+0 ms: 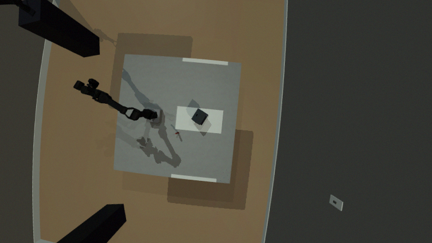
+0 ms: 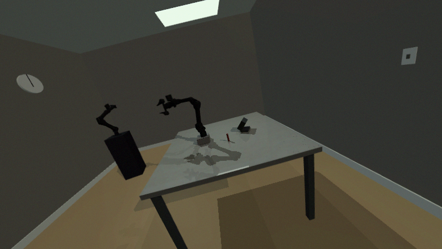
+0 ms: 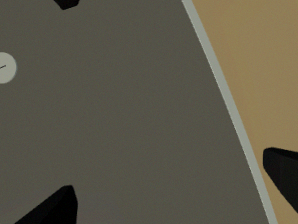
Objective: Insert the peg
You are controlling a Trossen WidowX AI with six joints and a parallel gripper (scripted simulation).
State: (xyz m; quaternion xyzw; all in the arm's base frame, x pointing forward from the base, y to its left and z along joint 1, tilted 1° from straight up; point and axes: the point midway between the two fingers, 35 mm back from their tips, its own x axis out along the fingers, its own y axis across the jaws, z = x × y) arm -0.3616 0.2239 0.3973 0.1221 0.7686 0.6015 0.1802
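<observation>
Now: gripper tip 610 mm short of the peg, 450 mm to the left of it and 400 mm above it. Round my gripper tip: sloped panel 850 mm ahead, 300 mm to the right, 380 mm below.
</observation>
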